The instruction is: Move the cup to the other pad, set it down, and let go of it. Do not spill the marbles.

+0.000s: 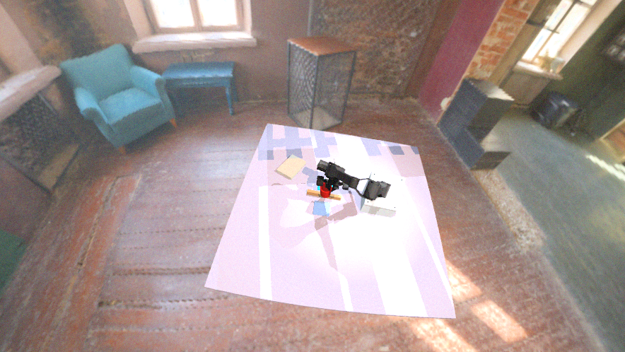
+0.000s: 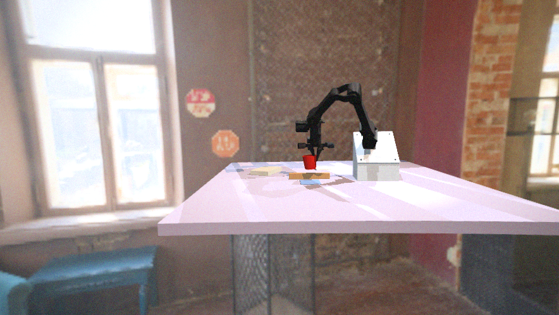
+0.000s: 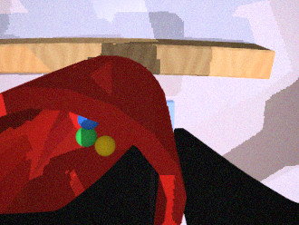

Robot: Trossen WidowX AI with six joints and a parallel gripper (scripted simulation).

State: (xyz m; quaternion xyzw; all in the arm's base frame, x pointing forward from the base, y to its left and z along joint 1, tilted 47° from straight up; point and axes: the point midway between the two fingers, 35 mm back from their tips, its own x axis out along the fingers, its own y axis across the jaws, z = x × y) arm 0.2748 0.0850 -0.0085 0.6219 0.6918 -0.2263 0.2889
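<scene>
My gripper tip is 4 cm short of the green marble, 2 cm to the right of it and 3 cm above it. Also, from my gripper tip: wooden bar: 3 cm ahead, 2 cm to the right, 9 cm below; red cup: 3 cm ahead; yellow marble: 3 cm ahead, 2 cm to the left, 2 cm below.
</scene>
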